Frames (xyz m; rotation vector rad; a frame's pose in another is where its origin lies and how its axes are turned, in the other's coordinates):
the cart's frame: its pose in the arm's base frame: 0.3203 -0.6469 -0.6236 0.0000 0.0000 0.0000
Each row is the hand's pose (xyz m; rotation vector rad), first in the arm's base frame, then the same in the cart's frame.
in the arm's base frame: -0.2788 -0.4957 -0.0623 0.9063 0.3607 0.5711
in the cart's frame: -0.5991 0.1512 0.5613 0.9063 0.3607 0.5711
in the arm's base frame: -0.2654 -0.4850 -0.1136 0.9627 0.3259 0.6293
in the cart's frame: -0.5857 0.1619 0.5100 0.9627 0.3259 0.6293
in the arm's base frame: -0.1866 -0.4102 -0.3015 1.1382 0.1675 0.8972
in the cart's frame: -0.5069 0.2367 0.3221 1.1382 0.1675 0.8972
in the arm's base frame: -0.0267 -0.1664 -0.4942 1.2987 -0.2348 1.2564
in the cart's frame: -0.3470 0.4805 0.1294 1.2987 -0.2348 1.2564
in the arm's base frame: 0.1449 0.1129 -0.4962 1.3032 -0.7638 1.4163
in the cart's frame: -0.1754 0.7598 0.1274 1.3032 -0.7638 1.4163
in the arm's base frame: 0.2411 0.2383 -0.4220 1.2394 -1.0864 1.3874
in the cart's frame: -0.0792 0.8852 0.2016 1.2394 -1.0864 1.3874
